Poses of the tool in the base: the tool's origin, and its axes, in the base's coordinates. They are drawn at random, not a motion.
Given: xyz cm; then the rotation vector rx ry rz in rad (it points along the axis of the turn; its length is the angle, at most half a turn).
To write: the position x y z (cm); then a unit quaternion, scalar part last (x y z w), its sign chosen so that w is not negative. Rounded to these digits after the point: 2 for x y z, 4 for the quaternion.
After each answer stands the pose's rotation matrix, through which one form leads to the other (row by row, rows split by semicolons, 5 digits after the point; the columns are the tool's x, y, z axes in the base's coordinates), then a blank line. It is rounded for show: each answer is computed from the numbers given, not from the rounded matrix.
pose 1, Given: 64.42 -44.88 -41.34 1.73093 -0.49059 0.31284
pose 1, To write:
64.42 -44.88 -41.34 0.7501 -0.2126 0.1356 0.6113
0.87284 -0.48472 -0.05655; -0.15320 -0.16214 -0.97480; 0.46334 0.85951 -0.21578

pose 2, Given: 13.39 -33.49 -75.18 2.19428 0.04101 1.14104
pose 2, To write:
13.39 -33.49 -75.18 0.8381 0.0157 0.4358 0.3278
0.61967 -0.25949 0.74073; 0.31200 -0.78455 -0.53585; 0.72019 0.56315 -0.40520

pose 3, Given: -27.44 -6.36 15.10 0.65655 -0.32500 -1.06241
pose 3, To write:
-27.44 -6.36 15.10 0.3060 -0.1515 -0.4951 0.7989
0.46387 0.69844 -0.54498; -0.88381 0.32252 -0.33893; -0.06096 0.63887 0.76689

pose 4, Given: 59.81 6.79 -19.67 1.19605 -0.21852 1.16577
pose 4, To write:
59.81 6.79 -19.67 0.5298 -0.0968 0.5164 0.6658
0.44797 -0.79018 0.41825; 0.58506 -0.09465 -0.80545; 0.67604 0.60552 0.41990

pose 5, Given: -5.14 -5.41 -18.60 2.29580 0.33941 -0.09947
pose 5, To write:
-5.14 -5.41 -18.60 0.9067 0.1340 -0.0393 0.3980
0.96098 0.27434 0.03547; 0.21180 -0.64723 -0.73228; -0.17794 0.71122 -0.68008

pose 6, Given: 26.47 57.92 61.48 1.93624 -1.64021 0.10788
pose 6, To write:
26.47 57.92 61.48 0.7281 -0.6168 0.0406 0.2963
0.23588 -0.92219 -0.30648; -0.87410 -0.06354 -0.48157; 0.42463 0.38149 -0.82107

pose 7, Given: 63.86 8.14 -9.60 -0.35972 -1.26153 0.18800
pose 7, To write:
63.86 8.14 -9.60 -0.1670 -0.5856 0.0873 0.7884
0.29889 0.05797 -0.95253; 0.33318 0.92900 0.16108; 0.89423 -0.36551 0.25835

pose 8, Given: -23.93 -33.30 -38.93 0.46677 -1.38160 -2.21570
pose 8, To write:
-23.93 -33.30 -38.93 0.1707 -0.5054 -0.8105 0.2421
-0.82448 0.21985 -0.52144; -0.56498 -0.37200 0.73649; -0.03206 0.90182 0.43091

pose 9, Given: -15.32 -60.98 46.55 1.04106 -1.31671 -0.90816
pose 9, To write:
-15.32 -60.98 46.55 0.4451 -0.5629 -0.3882 0.5782
0.06484 -0.05205 -0.99654; -0.95002 0.30240 -0.07761; 0.30539 0.95176 -0.02984

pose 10, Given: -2.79 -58.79 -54.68 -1.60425 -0.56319 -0.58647
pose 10, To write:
-2.79 -58.79 -54.68 -0.6983 -0.2451 -0.2553 0.6222
0.74947 0.66003 0.05147; 0.02471 -0.10559 0.99410; 0.66158 -0.74378 -0.09544

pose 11, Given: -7.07 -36.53 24.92 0.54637 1.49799 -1.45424
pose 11, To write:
-7.07 -36.53 24.92 0.2232 0.6119 -0.5940 0.4722
-0.45449 0.83406 0.31269; -0.28784 0.19469 -0.93768; -0.84296 -0.51617 0.15159

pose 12, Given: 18.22 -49.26 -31.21 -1.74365 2.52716 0.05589
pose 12, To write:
18.22 -49.26 -31.21 -0.5675 0.8224 0.0182 0.0354
-0.35348 -0.93469 0.03755; -0.93211 0.35533 0.07007; -0.07883 -0.01023 -0.99684

